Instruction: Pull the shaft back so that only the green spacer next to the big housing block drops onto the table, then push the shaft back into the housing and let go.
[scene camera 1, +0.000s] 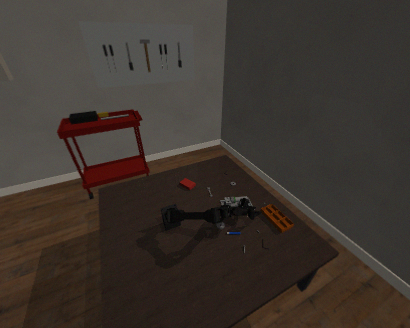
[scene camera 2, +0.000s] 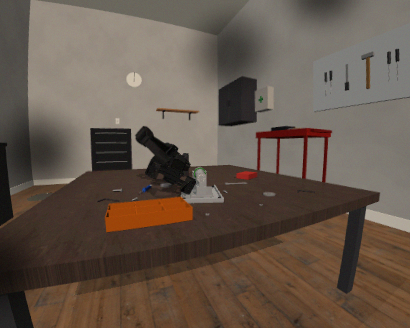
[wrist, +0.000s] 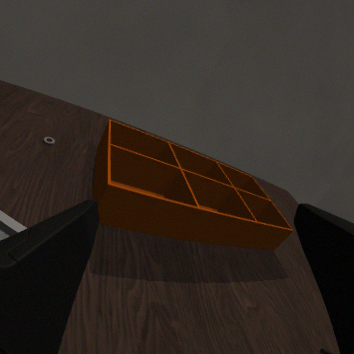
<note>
In view: my gripper (scene camera 2: 168, 183) and an orange compartment tray (wrist: 143, 183).
My gripper also shows in the wrist view (wrist: 202, 213).
</note>
